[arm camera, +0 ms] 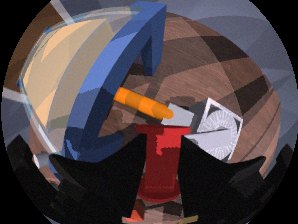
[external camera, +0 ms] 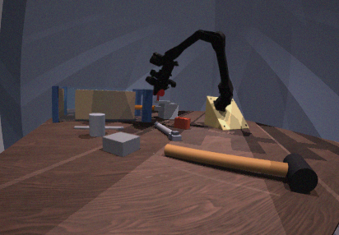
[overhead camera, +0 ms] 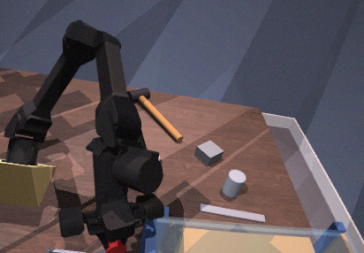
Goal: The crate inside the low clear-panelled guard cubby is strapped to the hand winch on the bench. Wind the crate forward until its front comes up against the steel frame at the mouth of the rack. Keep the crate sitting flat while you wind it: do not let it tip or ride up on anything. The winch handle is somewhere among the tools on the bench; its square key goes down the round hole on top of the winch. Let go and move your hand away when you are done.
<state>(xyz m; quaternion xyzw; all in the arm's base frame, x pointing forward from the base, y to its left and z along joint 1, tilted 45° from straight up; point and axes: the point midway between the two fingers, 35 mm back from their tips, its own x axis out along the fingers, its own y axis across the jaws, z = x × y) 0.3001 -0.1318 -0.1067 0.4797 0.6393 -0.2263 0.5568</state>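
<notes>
My gripper tip is 10 cm past the grey winch, 10 cm above it and 5 cm to the left of it. Round my gripper tip: flat grey bar 29 cm ahead, 27 cm to the left, 13 cm below; then red grip 2 cm to the left, 1 cm behind; then winch handle 4 cm behind, 3 cm below, 1 cm to the right.
</notes>
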